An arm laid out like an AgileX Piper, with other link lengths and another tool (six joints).
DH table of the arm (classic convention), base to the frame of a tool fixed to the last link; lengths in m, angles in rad. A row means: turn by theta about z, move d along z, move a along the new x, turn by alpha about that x. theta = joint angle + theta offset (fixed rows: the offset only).
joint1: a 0  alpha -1.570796  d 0.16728  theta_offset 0
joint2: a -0.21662  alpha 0  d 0  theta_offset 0.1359
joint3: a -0.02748  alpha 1.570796  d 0  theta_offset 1.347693
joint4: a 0  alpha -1.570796  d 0.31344  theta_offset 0
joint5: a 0  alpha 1.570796  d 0  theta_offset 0
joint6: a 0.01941  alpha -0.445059  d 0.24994  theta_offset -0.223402
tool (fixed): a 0  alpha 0  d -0.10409  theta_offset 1.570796
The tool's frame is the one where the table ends.
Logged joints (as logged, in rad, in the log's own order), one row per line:
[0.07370, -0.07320, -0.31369, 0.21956, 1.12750, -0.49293]
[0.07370, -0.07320, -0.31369, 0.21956, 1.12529, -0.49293]
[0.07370, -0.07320, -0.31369, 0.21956, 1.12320, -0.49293]
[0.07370, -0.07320, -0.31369, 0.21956, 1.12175, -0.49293]
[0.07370, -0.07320, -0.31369, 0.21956, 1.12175, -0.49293]
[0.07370, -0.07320, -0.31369, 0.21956, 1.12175, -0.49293]
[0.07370, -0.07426, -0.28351, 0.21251, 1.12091, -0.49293]
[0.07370, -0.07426, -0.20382, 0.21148, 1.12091, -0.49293]
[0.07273, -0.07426, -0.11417, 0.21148, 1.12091, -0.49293]
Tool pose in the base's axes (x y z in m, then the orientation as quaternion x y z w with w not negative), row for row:
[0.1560, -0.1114, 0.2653, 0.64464, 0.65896, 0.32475, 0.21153]
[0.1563, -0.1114, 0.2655, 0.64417, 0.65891, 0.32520, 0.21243]
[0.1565, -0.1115, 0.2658, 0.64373, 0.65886, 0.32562, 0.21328]
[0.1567, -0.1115, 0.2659, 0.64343, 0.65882, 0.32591, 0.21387]
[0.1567, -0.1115, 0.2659, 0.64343, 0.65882, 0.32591, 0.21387]
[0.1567, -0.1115, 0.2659, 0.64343, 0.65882, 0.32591, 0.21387]
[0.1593, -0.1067, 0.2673, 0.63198, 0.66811, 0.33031, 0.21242]
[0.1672, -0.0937, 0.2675, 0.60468, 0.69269, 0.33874, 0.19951]
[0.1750, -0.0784, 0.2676, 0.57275, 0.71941, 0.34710, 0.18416]
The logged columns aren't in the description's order. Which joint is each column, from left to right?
Columns, left to right: joint6, joint4, joint1, joint2, joint5, joint3.
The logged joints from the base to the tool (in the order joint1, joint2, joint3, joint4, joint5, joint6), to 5 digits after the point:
[-0.31369, 0.21956, -0.49293, -0.07320, 1.12750, 0.07370]
[-0.31369, 0.21956, -0.49293, -0.07320, 1.12529, 0.07370]
[-0.31369, 0.21956, -0.49293, -0.07320, 1.12320, 0.07370]
[-0.31369, 0.21956, -0.49293, -0.07320, 1.12175, 0.07370]
[-0.31369, 0.21956, -0.49293, -0.07320, 1.12175, 0.07370]
[-0.31369, 0.21956, -0.49293, -0.07320, 1.12175, 0.07370]
[-0.28351, 0.21251, -0.49293, -0.07426, 1.12091, 0.07370]
[-0.20382, 0.21148, -0.49293, -0.07426, 1.12091, 0.07370]
[-0.11417, 0.21148, -0.49293, -0.07426, 1.12091, 0.07273]

